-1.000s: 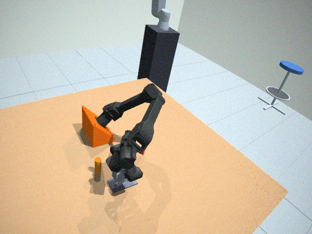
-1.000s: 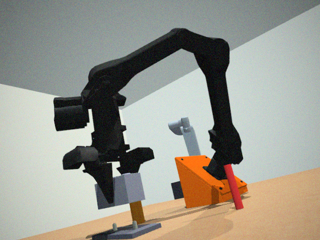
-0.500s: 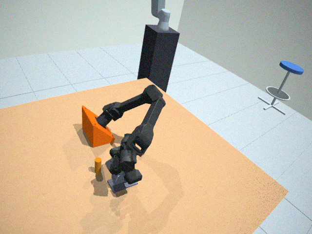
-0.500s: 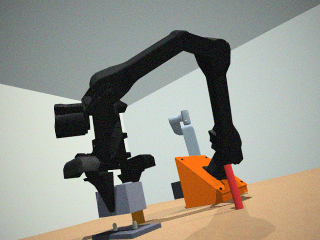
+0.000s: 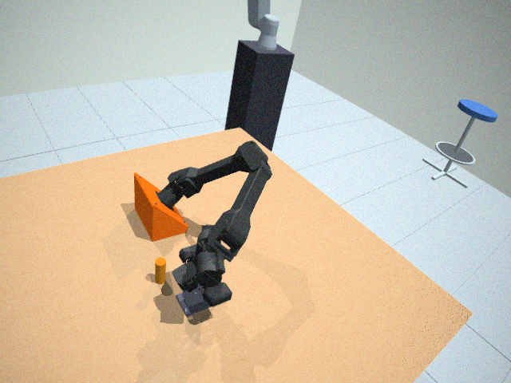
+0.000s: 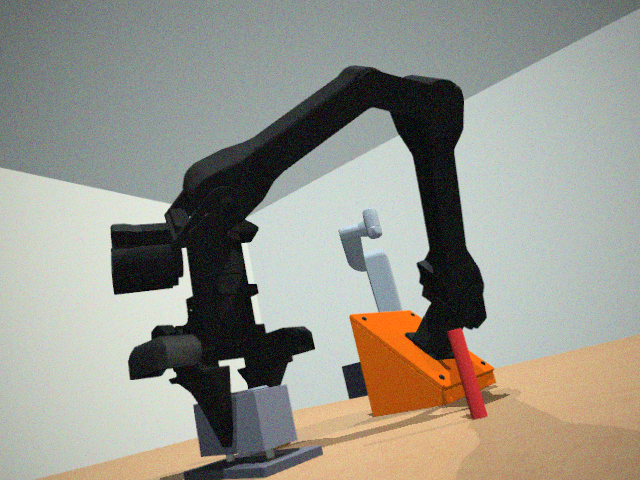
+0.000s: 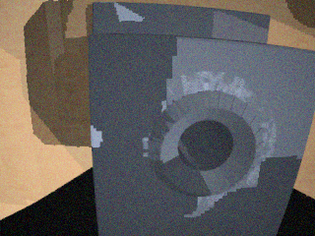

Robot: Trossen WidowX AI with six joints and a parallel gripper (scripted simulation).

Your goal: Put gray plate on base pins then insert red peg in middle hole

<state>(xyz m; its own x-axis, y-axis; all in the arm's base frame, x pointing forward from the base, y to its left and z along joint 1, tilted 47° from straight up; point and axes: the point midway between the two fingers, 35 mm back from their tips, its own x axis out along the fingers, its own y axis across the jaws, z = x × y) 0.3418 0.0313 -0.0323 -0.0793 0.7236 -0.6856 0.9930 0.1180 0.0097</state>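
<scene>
My gripper tip is now 20 mm above the gray base. Round my gripper tip: short orange cylinder 100 mm behind, 80 mm to the right, 20 mm above; gray plate 30 mm above; red peg 170 mm to the left, 130 mm behind, 20 mm above.
</scene>
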